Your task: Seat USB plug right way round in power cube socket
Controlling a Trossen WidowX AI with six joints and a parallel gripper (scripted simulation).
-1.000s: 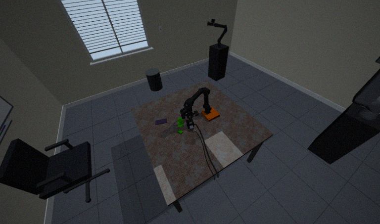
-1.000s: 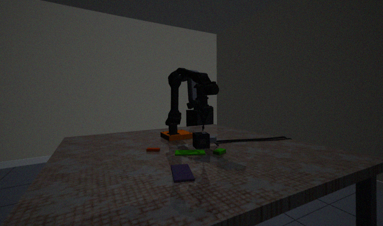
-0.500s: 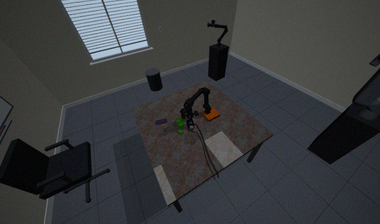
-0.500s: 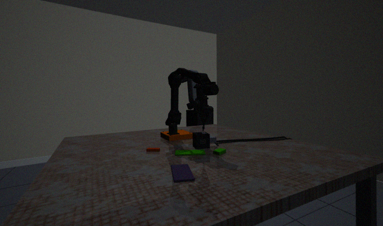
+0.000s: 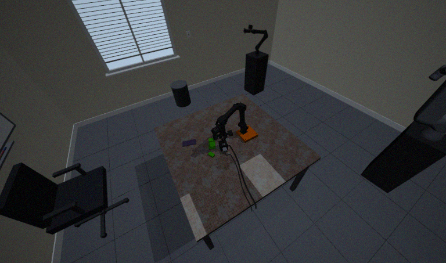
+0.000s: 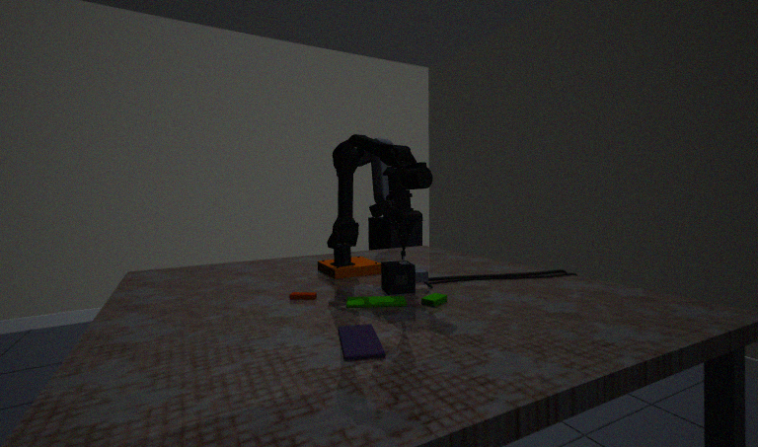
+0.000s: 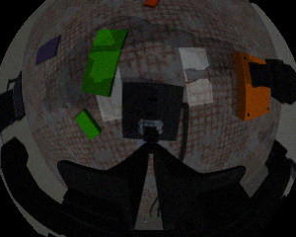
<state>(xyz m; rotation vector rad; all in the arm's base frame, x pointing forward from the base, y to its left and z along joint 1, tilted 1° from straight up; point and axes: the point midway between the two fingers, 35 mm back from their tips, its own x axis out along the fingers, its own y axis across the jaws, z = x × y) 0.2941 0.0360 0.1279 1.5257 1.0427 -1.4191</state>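
My gripper tip is 20 mm above the USB plug. The rest, counted from my gripper tip: small green block 140 mm ahead, 10 mm to the right, 120 mm below; then long green block 60 mm ahead, 130 mm to the right, 120 mm below; then small orange block 90 mm behind, 260 mm to the right, 120 mm below.
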